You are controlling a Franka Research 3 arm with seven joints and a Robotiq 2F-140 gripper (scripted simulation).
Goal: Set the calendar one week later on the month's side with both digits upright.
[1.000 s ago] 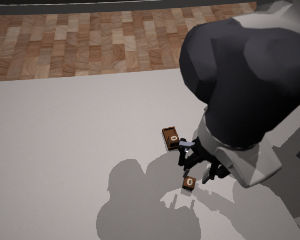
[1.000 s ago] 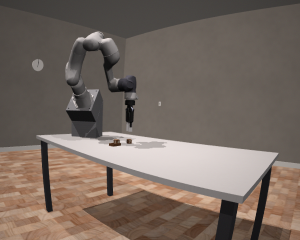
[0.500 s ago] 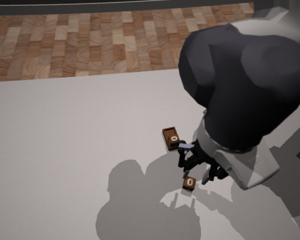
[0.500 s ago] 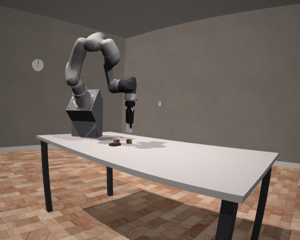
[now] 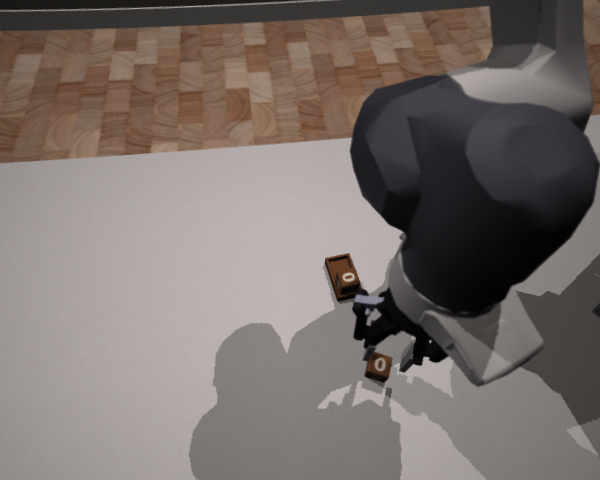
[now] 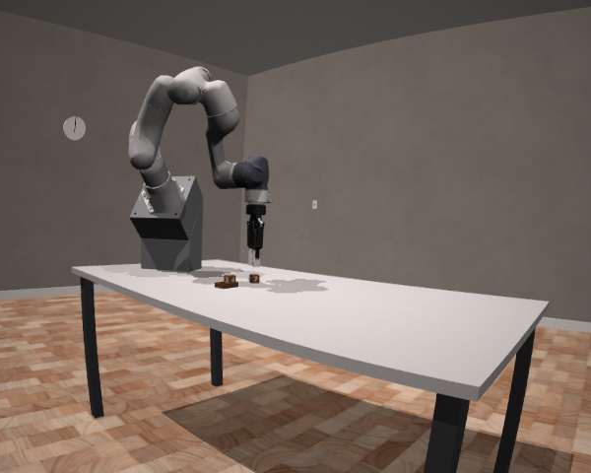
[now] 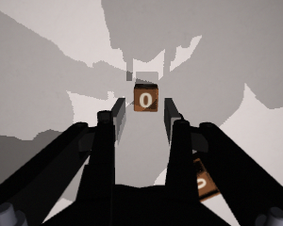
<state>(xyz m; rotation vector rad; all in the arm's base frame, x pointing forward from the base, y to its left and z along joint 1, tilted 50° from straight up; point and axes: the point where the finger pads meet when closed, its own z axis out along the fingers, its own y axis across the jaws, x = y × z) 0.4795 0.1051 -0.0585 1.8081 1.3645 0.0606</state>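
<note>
Right now the cube is 8 cm below my hand.
</note>
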